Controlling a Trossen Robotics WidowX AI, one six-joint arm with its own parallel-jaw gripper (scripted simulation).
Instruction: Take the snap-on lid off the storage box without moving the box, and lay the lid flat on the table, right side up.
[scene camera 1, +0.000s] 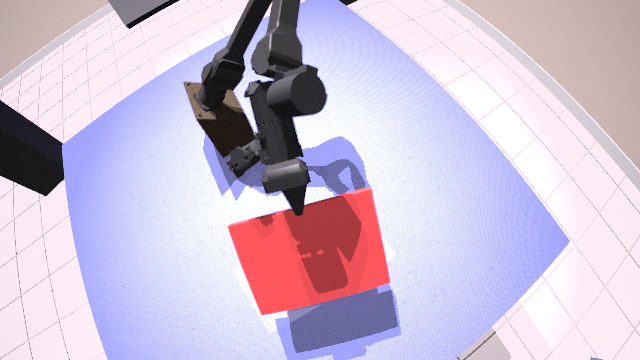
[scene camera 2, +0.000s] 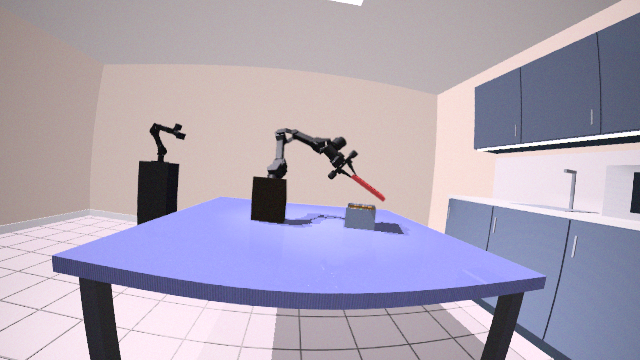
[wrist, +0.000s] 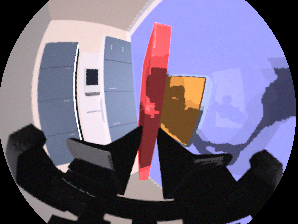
My gripper (scene camera 1: 299, 212) holds a red lid (scene camera 1: 334, 249).
